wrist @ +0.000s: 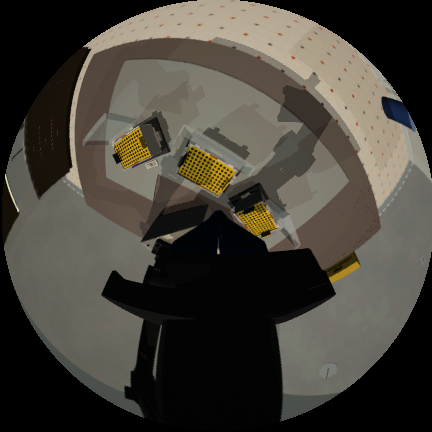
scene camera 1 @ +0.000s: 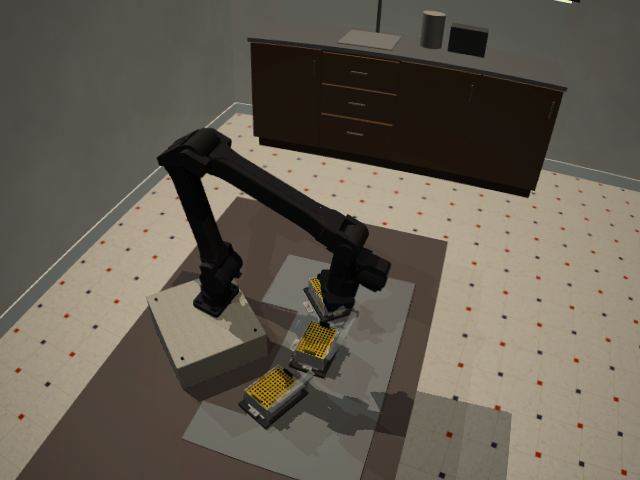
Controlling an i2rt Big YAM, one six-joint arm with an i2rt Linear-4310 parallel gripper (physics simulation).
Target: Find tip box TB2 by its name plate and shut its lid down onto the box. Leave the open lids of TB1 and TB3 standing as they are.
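Places are measured from the arm's base along level axes (x ahead, y left, z up), in centimetres.
Pixels of known places: gripper, fingertip midpoint: [wrist: 217, 215] [scene camera 1: 330, 311]; arm's base at its link origin: [scene camera 1: 216, 297].
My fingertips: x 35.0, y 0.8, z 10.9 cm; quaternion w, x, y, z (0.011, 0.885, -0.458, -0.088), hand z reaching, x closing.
For each thing: its top centre in the pictures, then the offset to it from my fingertips. Level surfaces: height alone.
- TB1 at its top centre: [scene camera 1: 272, 383] [wrist: 258, 224] dx -7.8, dy -16.5, dz -15.2 cm
- TB3 at its top centre: [wrist: 125, 151] [scene camera 1: 329, 284] dx -10.6, dy +23.6, dz -15.2 cm
- grey mat at its surface level: dz -22.6 cm
- brown surface at its surface level: dz -22.9 cm
Three tip boxes with yellow tip grids stand on the grey mat. The middle box, TB2 [scene camera 1: 316, 339] [wrist: 207, 169], has its clear lid [wrist: 215, 145] standing open; its plate is not readable. TB1 [scene camera 1: 271, 388] [wrist: 256, 218] is nearest the scene camera, with its clear lid [wrist: 288, 226] open. TB3 [scene camera 1: 315, 287] [wrist: 131, 148] is farthest, partly hidden by the arm in the scene view; its clear lid [wrist: 111, 125] is open and its small plate [wrist: 151, 164] is blurred. My gripper [scene camera 1: 332, 308] [wrist: 217, 215] is shut and empty, in front of TB3 in the scene view; its height is unclear.
The grey mat [scene camera 1: 248, 446] [wrist: 225, 82] lies on a brown surface [scene camera 1: 103, 413]. The arm's pale base block [scene camera 1: 222, 361] stands left of the boxes. A dark cabinet [scene camera 1: 423, 118] stands at the back. A yellow object [wrist: 345, 268] shows at the wrist view's right.
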